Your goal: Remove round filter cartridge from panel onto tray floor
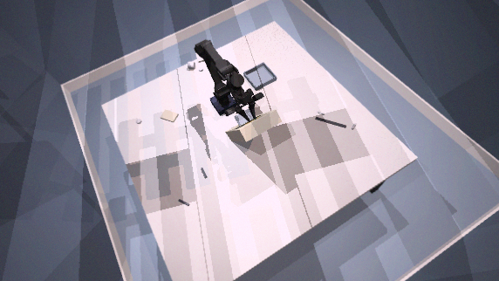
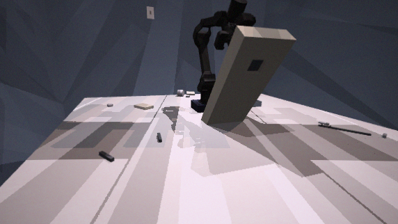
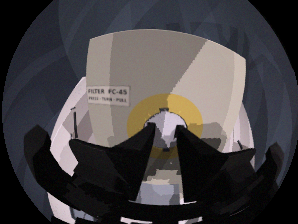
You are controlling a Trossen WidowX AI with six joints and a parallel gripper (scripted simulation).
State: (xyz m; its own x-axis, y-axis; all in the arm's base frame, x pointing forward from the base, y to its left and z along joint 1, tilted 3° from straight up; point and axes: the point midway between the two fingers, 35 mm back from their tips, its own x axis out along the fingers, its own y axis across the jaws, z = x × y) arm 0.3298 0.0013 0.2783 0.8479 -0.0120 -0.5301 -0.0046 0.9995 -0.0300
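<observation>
Now: the round filter cartridge 10 mm ahead of my gripper tip and 10 mm below it. From my gripper tip the other things lie so: square tray (430 mm behind, 290 mm to the left, 280 mm below).
</observation>
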